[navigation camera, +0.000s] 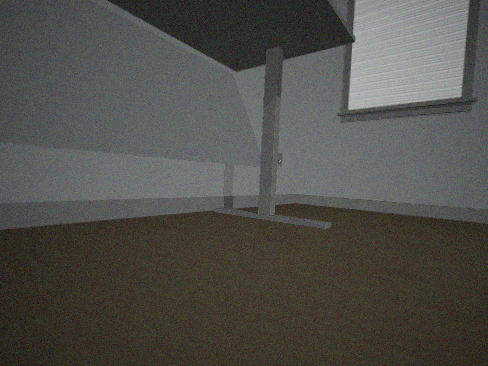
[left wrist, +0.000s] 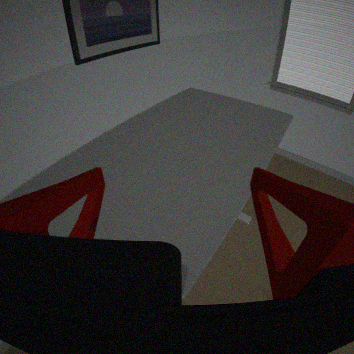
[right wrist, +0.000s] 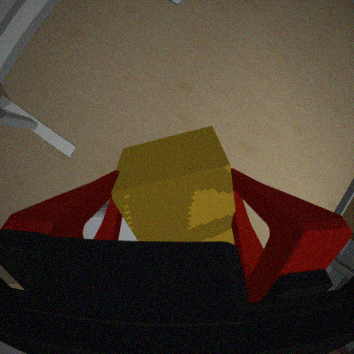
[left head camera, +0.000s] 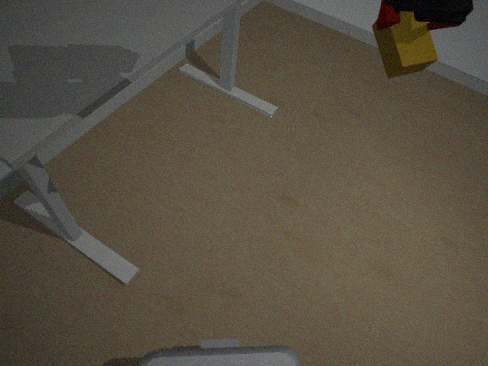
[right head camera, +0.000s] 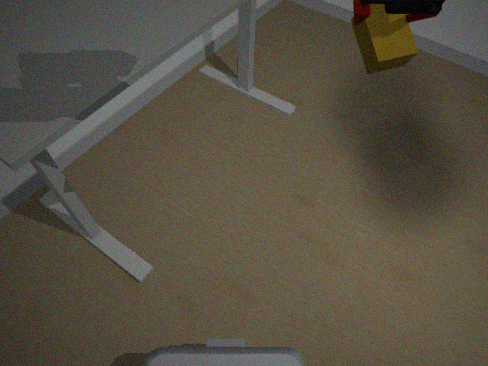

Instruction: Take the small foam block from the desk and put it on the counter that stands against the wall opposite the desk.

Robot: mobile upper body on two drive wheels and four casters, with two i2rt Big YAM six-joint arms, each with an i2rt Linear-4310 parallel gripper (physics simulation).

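Places are measured from the left arm's base along level axes (x ahead, y left, z up), in metres.
Pixels of known places: left gripper, fingertip midpoint: (left wrist: pixel 177 175); right gripper, fingertip midpoint: (right wrist: pixel 175 176) (left head camera: pixel 398 27) (right head camera: pixel 377 20).
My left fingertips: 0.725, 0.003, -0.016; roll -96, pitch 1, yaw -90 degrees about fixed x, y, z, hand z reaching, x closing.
Note:
Behind a point stands the place of what it marks, as x, y, z.
The small foam block is yellow (left head camera: pixel 417 52) @[0.543, -0.486, -0.212] (right head camera: pixel 395 47) @[0.542, -0.486, -0.213] (right wrist: pixel 172 155) @[0.615, -0.471, -0.193]. It is held between the red fingers of my right gripper (left head camera: pixel 412 26) @[0.602, -0.473, -0.208] (right head camera: pixel 387 19) @[0.602, -0.473, -0.208] (right wrist: pixel 175 171) @[0.602, -0.473, -0.208], high above the floor. My left gripper (left wrist: pixel 177 175) @[0.725, 0.003, -0.016] is open, with nothing between its fingers. A long grey table top (left wrist: pixel 200 145) @[1.414, -0.089, -0.460] runs along a wall beyond my left gripper. Its dark underside (navigation camera: pixel 225 30) shows in the navigation camera. It could be the counter or the desk; I cannot tell for certain which.
White T-shaped table legs with flat feet (left head camera: pixel 250 100) (right head camera: pixel 270 101) (right wrist: pixel 55 137) (navigation camera: pixel 300 221) stand on the brown floor (left head camera: pixel 280 200) @[1.045, -0.553, -1.410]. A framed picture (left wrist: pixel 117 45) @[1.726, 0.298, -0.071] hangs above the table top. A window with blinds (left wrist: pixel 317 50) @[2.600, -1.283, -0.162] (navigation camera: pixel 407 55) @[2.546, -1.358, -0.188] is on the adjoining wall.

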